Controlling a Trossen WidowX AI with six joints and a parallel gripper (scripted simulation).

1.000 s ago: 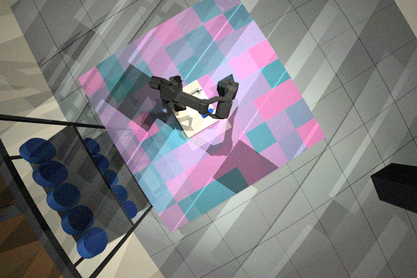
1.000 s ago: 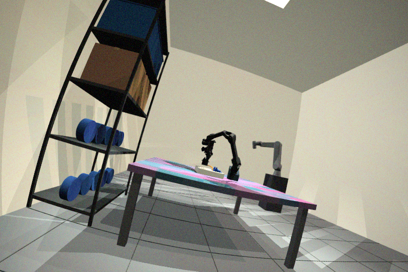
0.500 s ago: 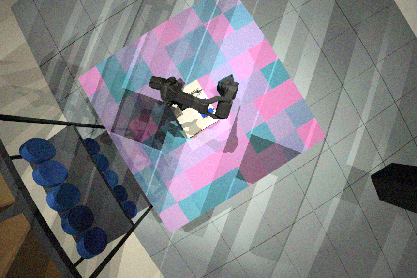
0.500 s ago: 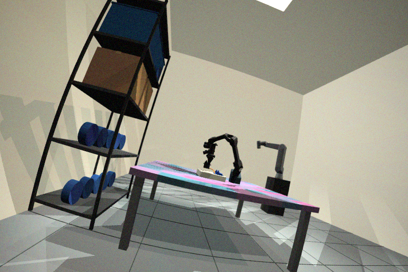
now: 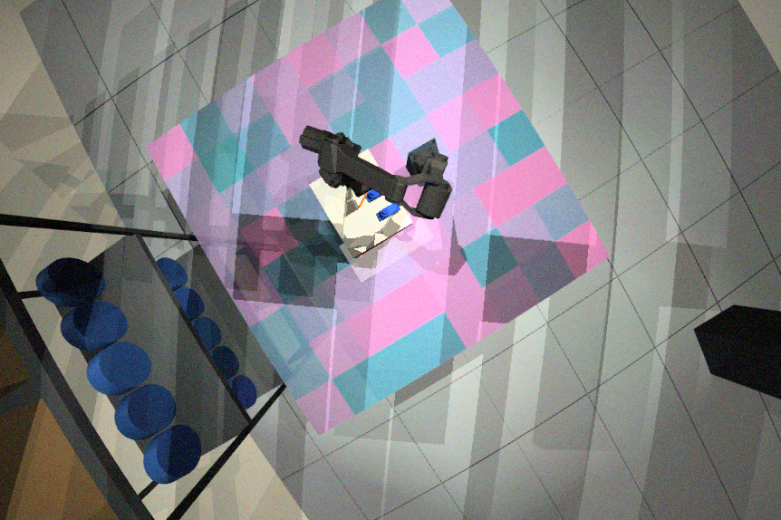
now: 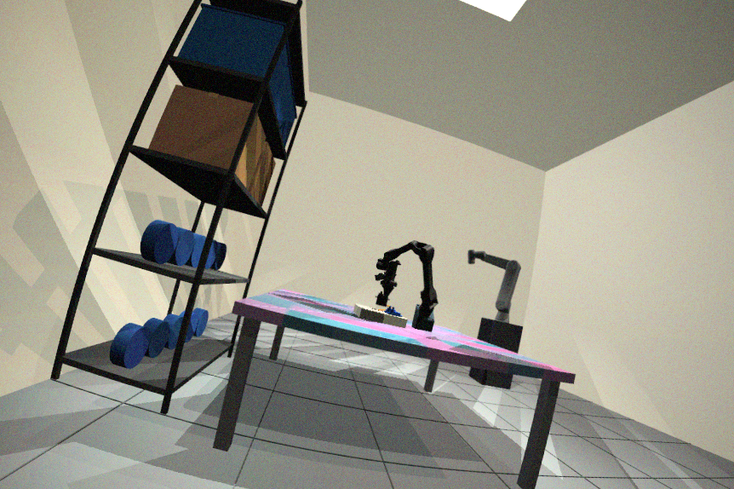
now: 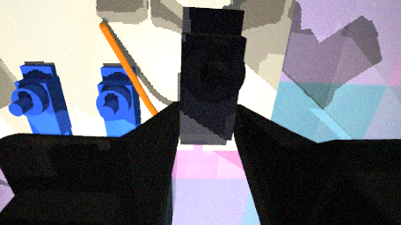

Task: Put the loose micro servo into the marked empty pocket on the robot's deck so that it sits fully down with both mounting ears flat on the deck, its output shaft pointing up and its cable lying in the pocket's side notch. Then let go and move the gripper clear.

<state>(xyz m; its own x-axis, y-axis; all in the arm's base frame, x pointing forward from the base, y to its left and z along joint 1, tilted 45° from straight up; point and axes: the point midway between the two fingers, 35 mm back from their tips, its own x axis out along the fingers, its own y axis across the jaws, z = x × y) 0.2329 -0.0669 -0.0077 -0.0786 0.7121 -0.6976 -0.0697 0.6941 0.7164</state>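
The white deck is 10 cm below my gripper tip, 8 cm to the left of it and 7 cm ahead of it.
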